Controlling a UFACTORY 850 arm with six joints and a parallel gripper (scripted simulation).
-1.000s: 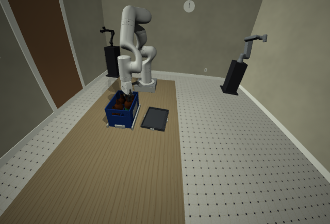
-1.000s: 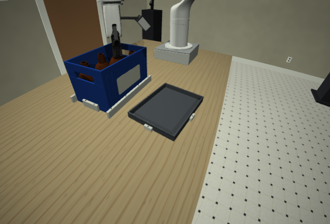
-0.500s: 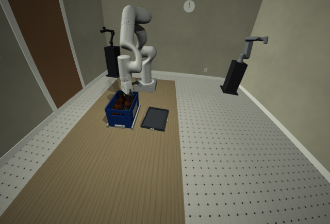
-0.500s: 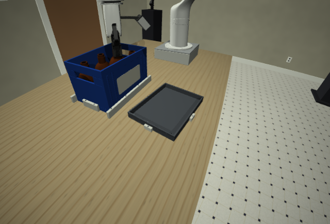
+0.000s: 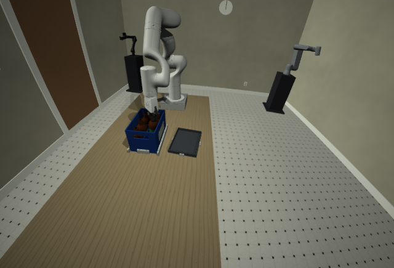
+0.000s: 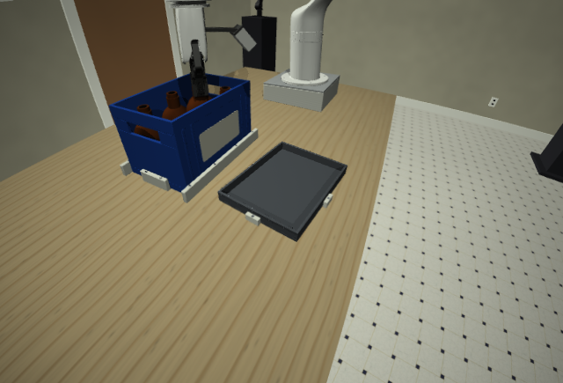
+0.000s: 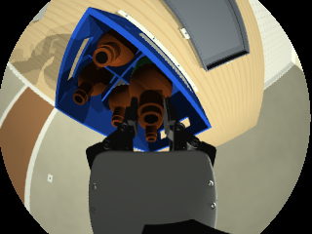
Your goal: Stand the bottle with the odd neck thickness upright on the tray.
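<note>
The bottle is 70 mm below my hand. Also, from my hand: dark grey tray: 220 mm to the left, 190 mm below, 30 mm behind; blue crate: 110 mm below, 40 mm to the right, 10 mm ahead.
</note>
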